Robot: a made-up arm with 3 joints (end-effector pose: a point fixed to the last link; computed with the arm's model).
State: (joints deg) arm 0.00 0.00 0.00
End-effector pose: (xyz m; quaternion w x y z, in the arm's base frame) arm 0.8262 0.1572 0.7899 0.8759 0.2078 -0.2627 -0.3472
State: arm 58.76 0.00 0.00
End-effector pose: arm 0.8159 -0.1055 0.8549 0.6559 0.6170 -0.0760 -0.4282
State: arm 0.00 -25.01 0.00
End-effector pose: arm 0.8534 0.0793 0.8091 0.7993 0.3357 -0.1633 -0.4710
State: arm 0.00 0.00 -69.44
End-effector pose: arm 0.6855 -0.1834 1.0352 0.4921 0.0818 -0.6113 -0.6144
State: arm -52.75 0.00 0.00
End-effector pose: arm 0.8291 0.2425 0.5600 0.8820 -0.2085 -0.3738 -0.1973
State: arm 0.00 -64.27 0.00
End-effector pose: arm 0.8688 -0.0456 0.7714 0.6045 0.5023 0.0066 -0.6183
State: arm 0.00 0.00 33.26
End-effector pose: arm 0.7075 0.3238 0.7023 0.9538 0.2438 -0.0531 -0.1674
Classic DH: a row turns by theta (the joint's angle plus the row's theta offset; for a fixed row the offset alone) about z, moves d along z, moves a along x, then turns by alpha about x. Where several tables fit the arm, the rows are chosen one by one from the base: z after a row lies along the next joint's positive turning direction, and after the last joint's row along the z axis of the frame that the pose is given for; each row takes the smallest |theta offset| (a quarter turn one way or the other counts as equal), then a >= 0, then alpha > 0; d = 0 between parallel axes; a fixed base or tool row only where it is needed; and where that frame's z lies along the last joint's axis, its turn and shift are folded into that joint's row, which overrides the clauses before.
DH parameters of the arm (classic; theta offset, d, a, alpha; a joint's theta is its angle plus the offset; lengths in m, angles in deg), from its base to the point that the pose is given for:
base (fixed): 87.72 0.5906 0.0008 90.12
joint 1: 34.88 0.7458 0.0933 -153.1
joint 2: 67.36 0.3351 0.0384 86.52
joint 3: 17.3 0.3556 -0.1601 -62.64
tool (fixed): 177.71 -0.3988 0 0

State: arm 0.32 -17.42 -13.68
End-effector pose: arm 0.8538 0.0137 0.8313 0.7744 0.2665 -0.2647 -0.5091
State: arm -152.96 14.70 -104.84
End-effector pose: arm 0.4767 0.3476 0.1561 0.1147 -0.2342 -0.7308 0.6309
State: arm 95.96 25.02 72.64
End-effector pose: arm 0.4016 0.0219 0.9636 0.6210 0.7553 0.0109 0.2095
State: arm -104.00 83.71 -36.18
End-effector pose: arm 0.6682 0.0915 0.2228 0.3409 -0.6028 -0.3453 0.6334
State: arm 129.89 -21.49 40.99
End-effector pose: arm 0.6864 -0.4123 0.7292 0.0165 0.9857 0.1638 -0.0349
